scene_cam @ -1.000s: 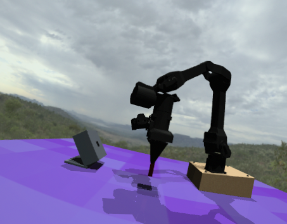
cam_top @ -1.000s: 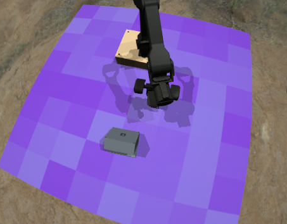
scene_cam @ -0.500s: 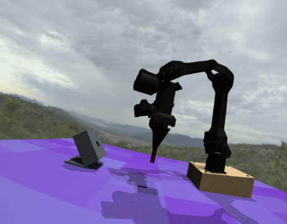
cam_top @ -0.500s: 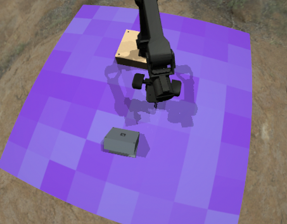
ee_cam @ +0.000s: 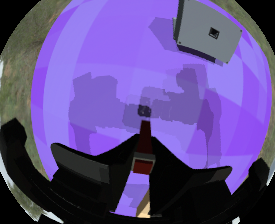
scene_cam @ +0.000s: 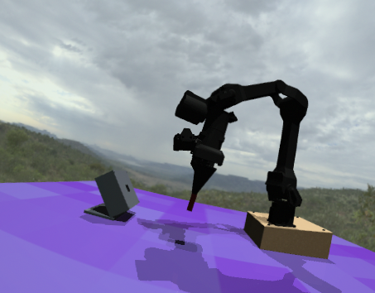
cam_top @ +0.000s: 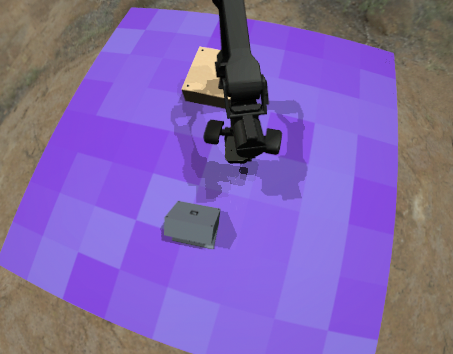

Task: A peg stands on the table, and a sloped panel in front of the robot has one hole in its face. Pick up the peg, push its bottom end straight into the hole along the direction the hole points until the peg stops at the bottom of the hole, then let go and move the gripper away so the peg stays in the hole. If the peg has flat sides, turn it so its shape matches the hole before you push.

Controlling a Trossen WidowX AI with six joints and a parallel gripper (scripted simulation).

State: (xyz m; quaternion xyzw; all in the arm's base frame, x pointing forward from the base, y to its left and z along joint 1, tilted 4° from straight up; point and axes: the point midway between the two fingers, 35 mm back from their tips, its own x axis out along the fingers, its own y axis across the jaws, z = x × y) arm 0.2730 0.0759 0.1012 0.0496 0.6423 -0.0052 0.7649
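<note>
My gripper tip is 200 mm short of the grey sloped panel, 110 mm to the left of it and 50 mm above it. From my gripper tip the other things lie so: flat dark foot (220 mm ahead, 110 mm to the right, 110 mm below); then peg (20 mm above).
</note>
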